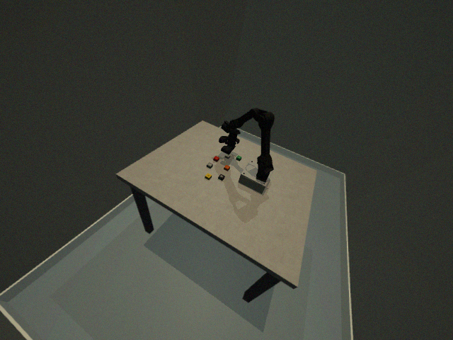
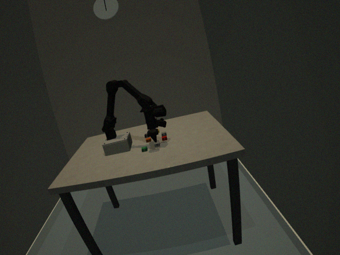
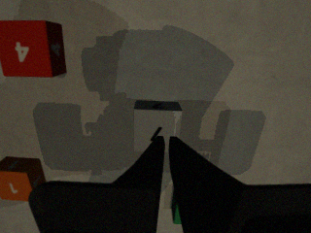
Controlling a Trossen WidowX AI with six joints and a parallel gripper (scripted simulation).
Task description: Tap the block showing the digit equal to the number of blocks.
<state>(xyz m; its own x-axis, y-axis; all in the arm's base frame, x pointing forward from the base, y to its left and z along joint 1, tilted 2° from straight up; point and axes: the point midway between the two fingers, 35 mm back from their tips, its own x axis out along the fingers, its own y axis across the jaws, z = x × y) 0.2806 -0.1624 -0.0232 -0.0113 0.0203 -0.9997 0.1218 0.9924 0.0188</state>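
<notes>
Now: the white block 10 mm to the left of my gripper tip and 20 mm below it. From my gripper tip the other things lie so: red block (60 mm ahead, 80 mm to the left, 20 mm below); green block (80 mm behind, 20 mm to the right, 20 mm below); orange block (40 mm behind, 130 mm to the left, 20 mm below).
</notes>
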